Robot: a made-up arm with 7 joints. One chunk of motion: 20 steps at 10 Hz.
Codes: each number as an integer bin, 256 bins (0 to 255) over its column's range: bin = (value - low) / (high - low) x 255, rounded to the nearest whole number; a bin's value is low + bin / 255 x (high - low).
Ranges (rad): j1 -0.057..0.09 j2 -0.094..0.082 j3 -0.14..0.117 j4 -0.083..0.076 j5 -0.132..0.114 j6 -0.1..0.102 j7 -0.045..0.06
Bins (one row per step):
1: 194 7 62 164 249 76 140
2: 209 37 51 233 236 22 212
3: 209 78 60 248 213 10 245
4: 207 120 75 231 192 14 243
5: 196 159 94 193 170 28 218
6: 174 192 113 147 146 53 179
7: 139 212 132 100 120 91 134
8: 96 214 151 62 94 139 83
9: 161 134 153 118 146 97 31
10: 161 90 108 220 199 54 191
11: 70 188 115 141 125 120 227
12: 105 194 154 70 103 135 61
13: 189 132 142 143 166 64 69
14: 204 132 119 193 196 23 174
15: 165 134 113 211 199 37 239
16: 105 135 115 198 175 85 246
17: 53 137 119 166 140 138 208
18: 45 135 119 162 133 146 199
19: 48 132 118 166 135 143 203
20: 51 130 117 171 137 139 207
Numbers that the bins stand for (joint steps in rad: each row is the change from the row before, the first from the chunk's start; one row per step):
1: 0.05484 -0.08917 -0.07751 0.01926 0.10821 -0.03980 0.01265
2: 0.06348 -0.06846 -0.08860 0.06228 0.09567 -0.08257 0.04229
3: 0.06348 -0.04016 -0.07953 0.07164 0.07348 -0.09208 0.05588
4: 0.06233 -0.01118 -0.06441 0.06104 0.05322 -0.08891 0.05506
5: 0.05599 0.01574 -0.04526 0.03734 0.03200 -0.07782 0.04476
6: 0.04331 0.03852 -0.02611 0.00866 0.00885 -0.05802 0.02871
7: 0.02313 0.05232 -0.00696 -0.02065 -0.01624 -0.02791 0.01018
8: -0.00166 0.05370 0.01218 -0.04434 -0.04132 0.01011 -0.01082
9: 0.03581 -0.00151 0.01420 -0.00942 0.00885 -0.02316 -0.03224
10: 0.03581 -0.03188 -0.03115 0.05418 0.05998 -0.05722 0.03365
11: -0.01665 0.03576 -0.02410 0.00492 -0.01141 -0.00494 0.04847
12: 0.00353 0.03990 0.01521 -0.03935 -0.03264 0.00694 -0.01988
13: 0.05195 -0.00289 0.00311 0.00616 0.02814 -0.04930 -0.01659
14: 0.06060 -0.00289 -0.02007 0.03734 0.05708 -0.08178 0.02665
15: 0.03812 -0.00151 -0.02611 0.04856 0.05998 -0.07069 0.05341
16: 0.00353 -0.00082 -0.02410 0.04046 0.03682 -0.03267 0.05629
17: -0.02645 0.00056 -0.02007 0.02051 0.00306 0.00932 0.04065
18: -0.03106 -0.00082 -0.02007 0.01801 -0.00369 0.01565 0.03694
19: -0.02933 -0.00289 -0.02107 0.02051 -0.00176 0.01328 0.03859
20: -0.02760 -0.00427 -0.02208 0.02362 0.00016 0.01011 0.04024

